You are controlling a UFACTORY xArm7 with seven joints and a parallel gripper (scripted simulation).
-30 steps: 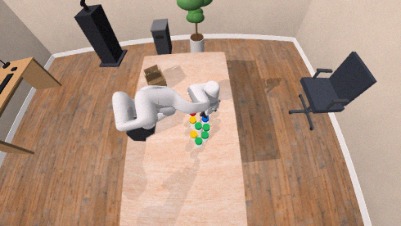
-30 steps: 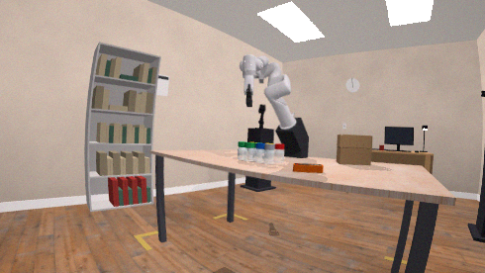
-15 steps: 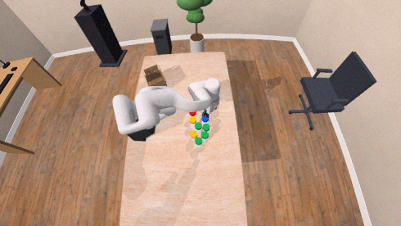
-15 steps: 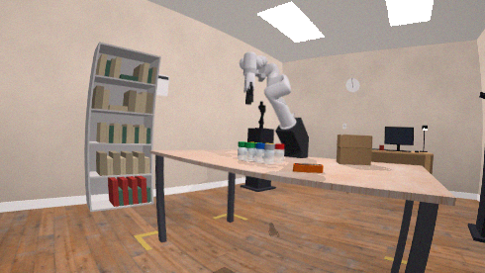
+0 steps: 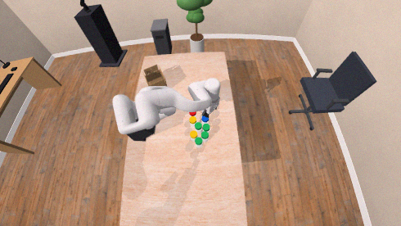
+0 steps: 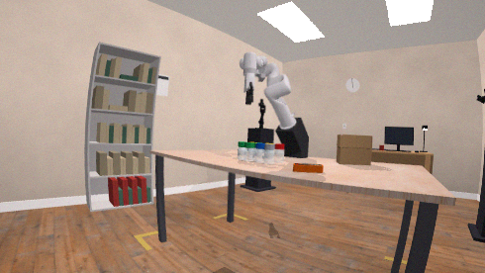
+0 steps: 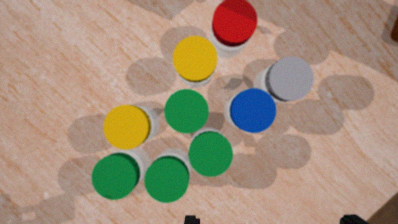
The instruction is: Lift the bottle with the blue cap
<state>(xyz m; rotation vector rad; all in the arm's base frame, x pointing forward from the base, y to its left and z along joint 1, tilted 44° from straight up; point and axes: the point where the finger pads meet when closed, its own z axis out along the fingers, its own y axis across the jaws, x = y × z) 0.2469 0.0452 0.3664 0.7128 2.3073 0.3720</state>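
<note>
Now: hand 280 mm above the blue-capped bottle, 70 mm to the right of it and 40 mm past it. From my hand the other things lie so: red-capped bottle: 280 mm below, 140 mm behind, 110 mm to the left; then grey-capped bottle: 280 mm below, 120 mm to the left, 40 mm behind.
</note>
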